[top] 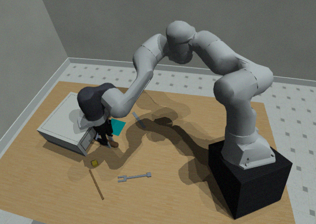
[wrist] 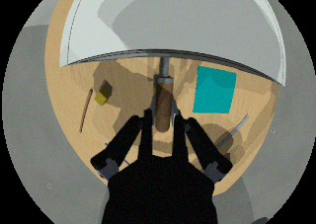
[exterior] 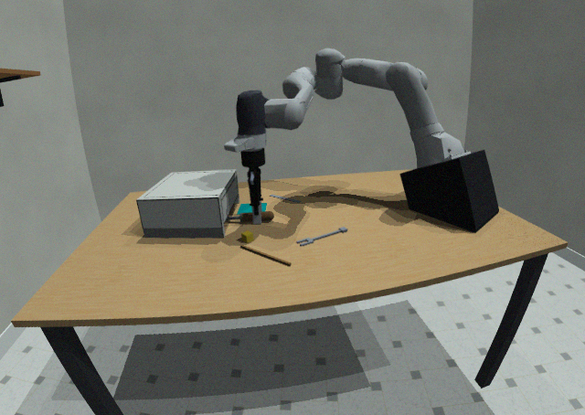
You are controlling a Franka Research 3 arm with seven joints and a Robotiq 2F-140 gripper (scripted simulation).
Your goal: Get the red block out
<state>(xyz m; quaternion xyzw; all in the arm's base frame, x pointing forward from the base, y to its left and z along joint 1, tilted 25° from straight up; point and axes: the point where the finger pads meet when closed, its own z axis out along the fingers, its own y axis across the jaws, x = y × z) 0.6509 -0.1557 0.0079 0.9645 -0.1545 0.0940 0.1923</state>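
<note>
The teal square is 120 mm to the right of my hand, 30 mm below it and 10 mm behind it. From my hand the other things lie so: grey hook tool (110 mm ahead, 80 mm to the right, 20 mm below); yellow cube (120 mm to the left, 60 mm ahead, 20 mm below); thin wooden stick (220 mm to the left, 40 mm ahead, 30 mm below).
</note>
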